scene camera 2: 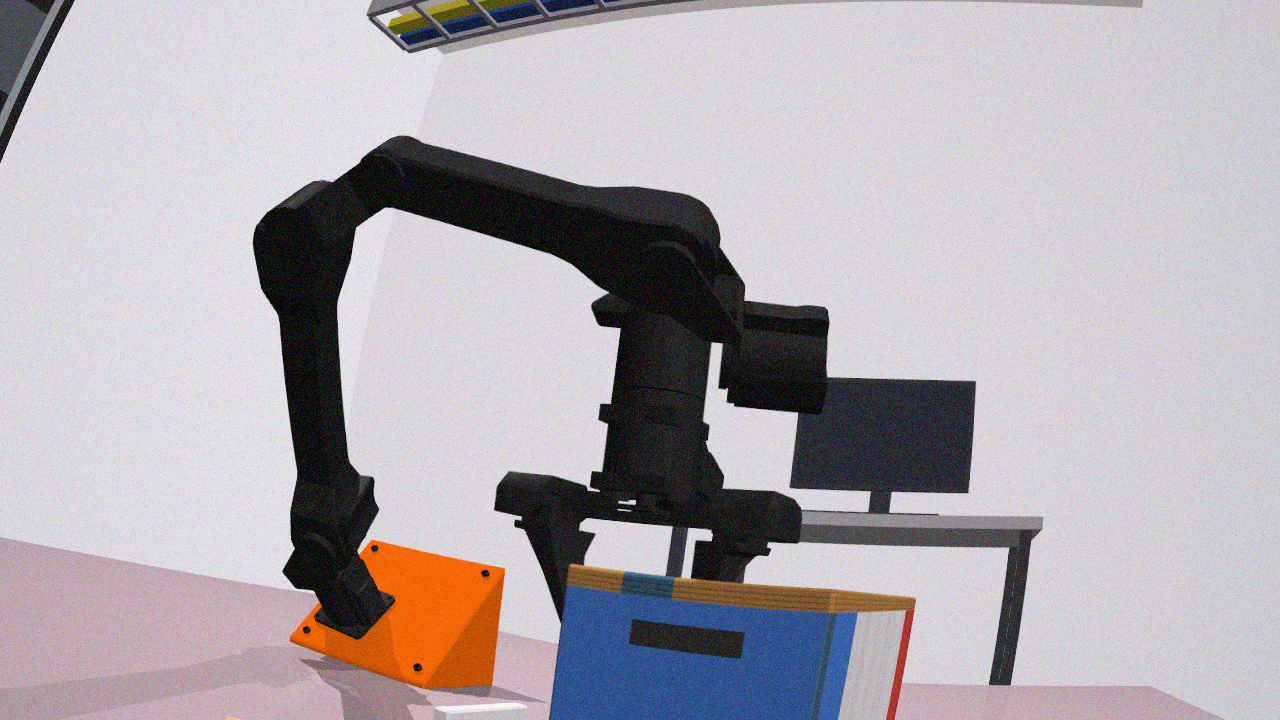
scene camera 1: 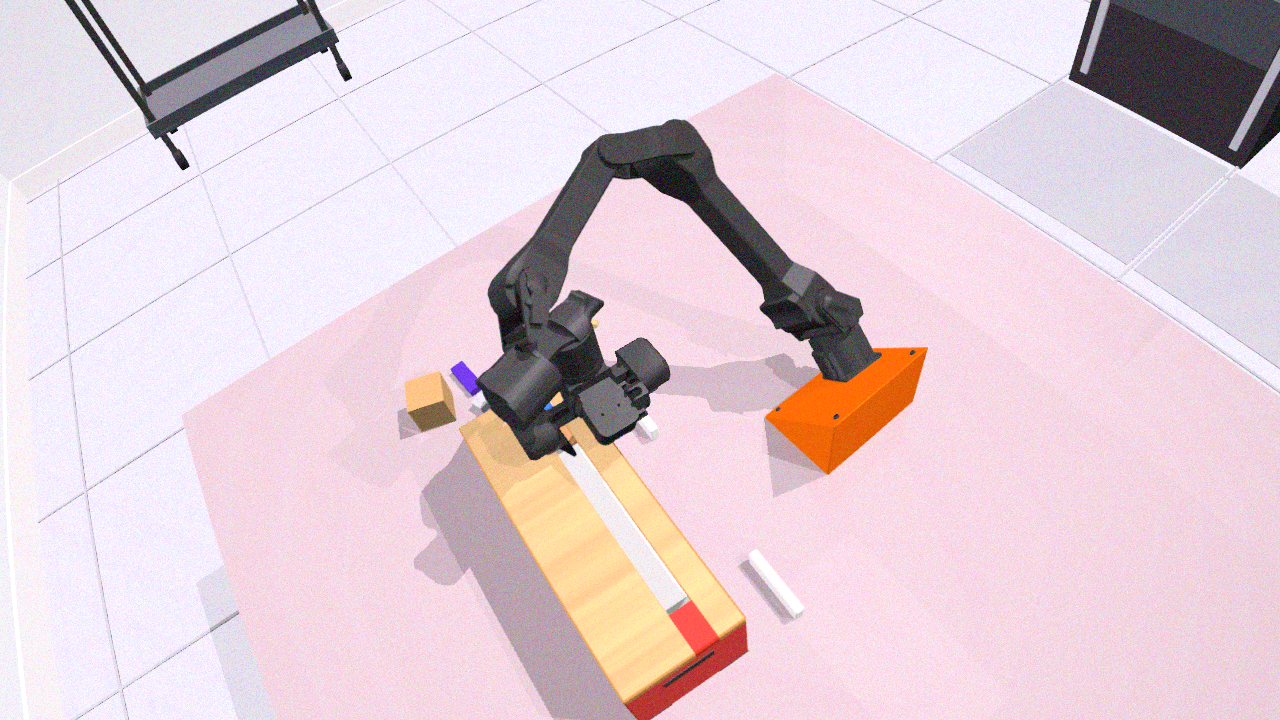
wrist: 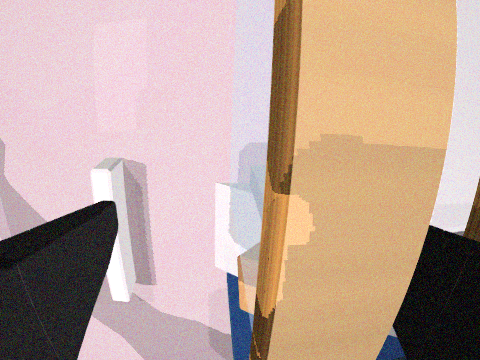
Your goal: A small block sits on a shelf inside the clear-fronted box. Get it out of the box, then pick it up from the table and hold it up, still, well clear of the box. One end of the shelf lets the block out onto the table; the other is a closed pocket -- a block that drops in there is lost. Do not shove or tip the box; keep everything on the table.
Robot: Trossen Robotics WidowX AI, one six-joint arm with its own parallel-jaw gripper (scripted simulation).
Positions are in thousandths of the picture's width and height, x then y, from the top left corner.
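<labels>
Long box visible in scene camera 2 (489, 887), scene camera 1 (514, 865) and the wrist view (724, 365).
</labels>
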